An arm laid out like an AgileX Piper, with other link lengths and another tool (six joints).
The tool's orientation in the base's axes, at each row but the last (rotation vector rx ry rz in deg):
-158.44 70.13 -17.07
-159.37 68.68 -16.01
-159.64 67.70 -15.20
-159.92 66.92 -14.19
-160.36 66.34 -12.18
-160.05 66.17 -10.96
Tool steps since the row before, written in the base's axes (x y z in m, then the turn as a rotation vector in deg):
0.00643 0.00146 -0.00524 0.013 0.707 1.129
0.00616 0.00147 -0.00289 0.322 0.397 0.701
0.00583 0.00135 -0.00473 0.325 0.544 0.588
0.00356 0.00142 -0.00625 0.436 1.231 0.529
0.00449 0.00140 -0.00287 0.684 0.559 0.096
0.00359 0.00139 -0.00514 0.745 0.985 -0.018
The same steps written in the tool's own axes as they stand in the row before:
0.00243 -0.00471 0.00654 -0.361 -0.678 -1.088
0.00271 -0.00491 0.00413 0.018 -0.615 -0.612
0.00244 -0.00426 0.00583 -0.100 -0.701 -0.496
0.00077 -0.00248 0.00686 -0.520 -1.249 -0.394
0.00190 -0.00367 0.00364 0.091 -0.883 0.045
0.00116 -0.00269 0.00572 -0.176 -1.208 0.191

